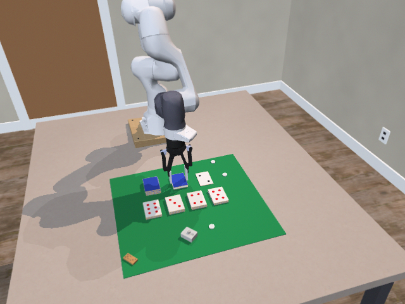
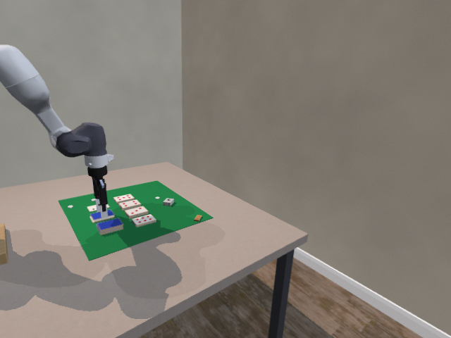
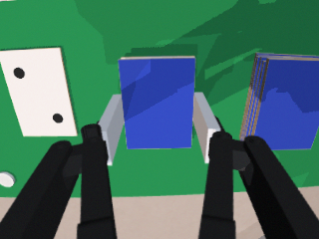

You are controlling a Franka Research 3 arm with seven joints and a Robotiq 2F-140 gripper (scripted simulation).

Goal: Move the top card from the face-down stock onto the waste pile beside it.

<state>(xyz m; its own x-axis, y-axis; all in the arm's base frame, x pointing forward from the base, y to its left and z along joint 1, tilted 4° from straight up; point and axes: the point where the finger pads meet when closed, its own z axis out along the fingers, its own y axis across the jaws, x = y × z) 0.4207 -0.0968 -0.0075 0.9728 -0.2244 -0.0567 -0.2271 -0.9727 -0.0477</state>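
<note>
The blue-backed card lies 3 cm below my hand. Round my hand: green mat: 14 cm ahead, 6 cm below, 2 cm to the right; then grey block: 30 cm ahead, 10 cm to the right, 3 cm below.
</note>
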